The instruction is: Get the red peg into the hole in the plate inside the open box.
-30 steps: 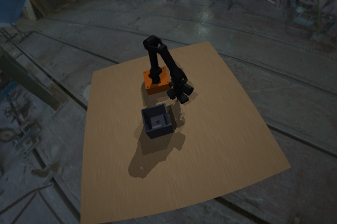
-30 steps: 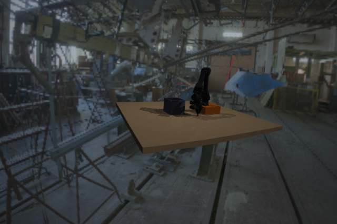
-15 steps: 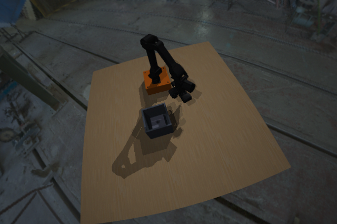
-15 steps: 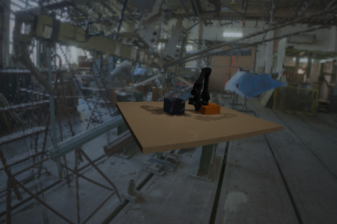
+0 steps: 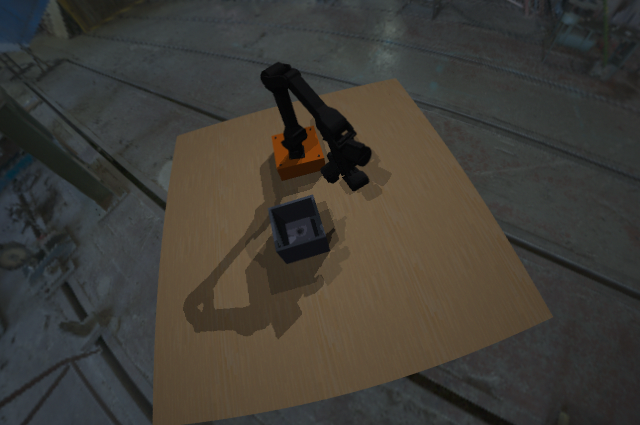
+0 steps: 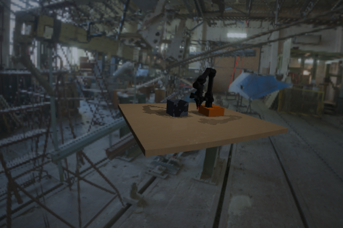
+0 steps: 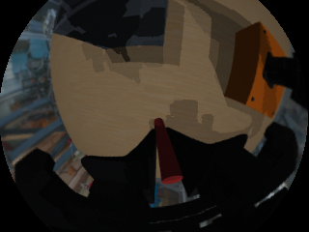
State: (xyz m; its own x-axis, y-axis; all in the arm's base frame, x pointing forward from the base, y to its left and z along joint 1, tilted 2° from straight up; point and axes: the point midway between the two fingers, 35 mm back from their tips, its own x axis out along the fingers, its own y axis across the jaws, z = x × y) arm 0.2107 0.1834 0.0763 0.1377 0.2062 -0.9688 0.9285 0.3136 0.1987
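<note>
The grey plate is 210 mm to the right of my gripper tip, 130 mm ahead of it and 70 mm below it. Also, from my gripper tip: red peg 20 mm above, 10 mm to the right.
</note>
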